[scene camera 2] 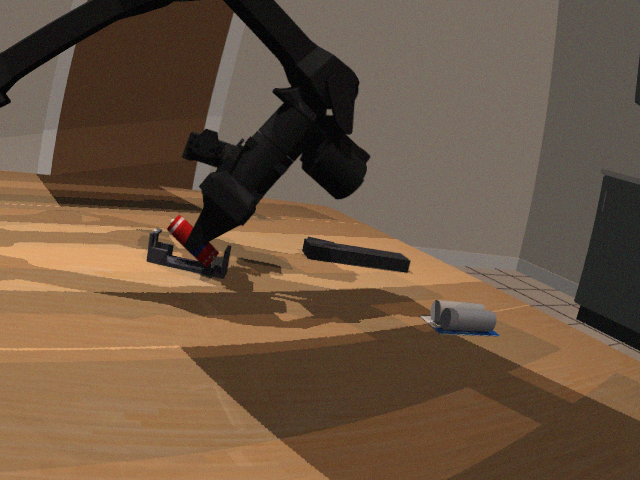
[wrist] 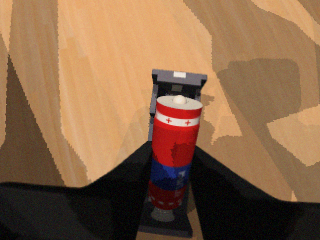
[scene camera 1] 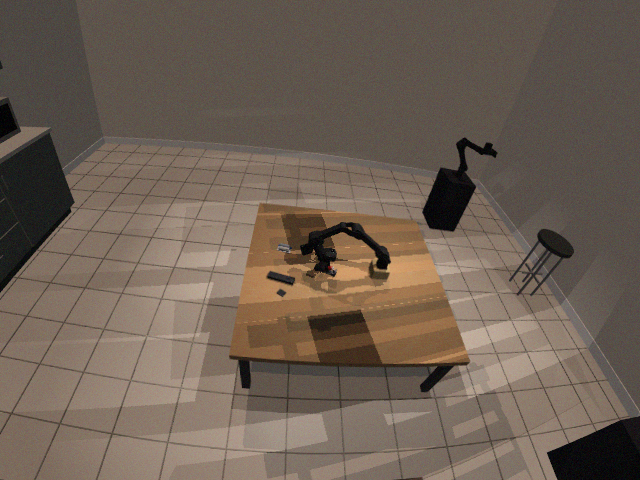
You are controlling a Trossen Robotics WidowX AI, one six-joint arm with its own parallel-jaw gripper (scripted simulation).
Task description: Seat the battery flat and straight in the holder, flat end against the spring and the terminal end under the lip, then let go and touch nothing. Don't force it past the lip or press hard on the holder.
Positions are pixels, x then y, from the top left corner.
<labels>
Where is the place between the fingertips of the gripper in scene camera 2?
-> At 188, 247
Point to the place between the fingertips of the gripper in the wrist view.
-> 170, 149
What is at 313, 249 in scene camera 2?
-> A long dark bar.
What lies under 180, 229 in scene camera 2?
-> A battery.
</labels>
